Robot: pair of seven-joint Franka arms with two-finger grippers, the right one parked.
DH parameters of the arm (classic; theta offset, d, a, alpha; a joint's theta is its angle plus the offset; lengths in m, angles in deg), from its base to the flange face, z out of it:
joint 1: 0 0.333 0 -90
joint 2: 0 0 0 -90
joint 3: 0 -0.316 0.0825 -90
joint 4: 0 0 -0.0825 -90
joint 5: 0 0.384 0 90
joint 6: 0 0 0.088 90
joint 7: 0 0.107 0 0
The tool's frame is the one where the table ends.
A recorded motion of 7 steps. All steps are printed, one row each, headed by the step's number.
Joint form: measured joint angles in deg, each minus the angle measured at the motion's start. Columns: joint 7, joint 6, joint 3, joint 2, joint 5, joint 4, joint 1.
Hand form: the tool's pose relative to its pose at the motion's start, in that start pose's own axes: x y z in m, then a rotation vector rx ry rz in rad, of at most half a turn. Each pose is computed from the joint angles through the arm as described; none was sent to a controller.
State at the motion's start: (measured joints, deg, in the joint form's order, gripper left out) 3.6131 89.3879 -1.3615 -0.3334 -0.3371 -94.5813 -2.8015
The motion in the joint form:
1: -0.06 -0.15 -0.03 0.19 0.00 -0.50 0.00
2: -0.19 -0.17 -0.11 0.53 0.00 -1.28 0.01
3: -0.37 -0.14 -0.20 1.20 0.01 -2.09 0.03
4: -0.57 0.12 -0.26 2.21 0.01 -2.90 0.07
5: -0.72 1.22 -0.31 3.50 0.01 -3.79 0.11
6: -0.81 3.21 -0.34 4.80 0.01 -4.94 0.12
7: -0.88 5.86 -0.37 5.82 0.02 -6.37 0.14
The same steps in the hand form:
1: 0.0005 -0.0003 0.0061 -0.0009 -0.0146 -0.0016
2: 0.0017 -0.0013 0.0156 -0.0021 -0.0345 -0.0056
3: 0.0044 -0.0025 0.0284 -0.0033 -0.0597 -0.0108
4: 0.0087 -0.0038 0.0440 -0.0046 -0.0869 -0.0163
5: 0.0153 -0.0051 0.0619 -0.0051 -0.1058 -0.0208
6: 0.0228 -0.0060 0.0809 -0.0049 -0.1138 -0.0233
7: 0.0293 -0.0071 0.0989 -0.0039 -0.1103 -0.0256

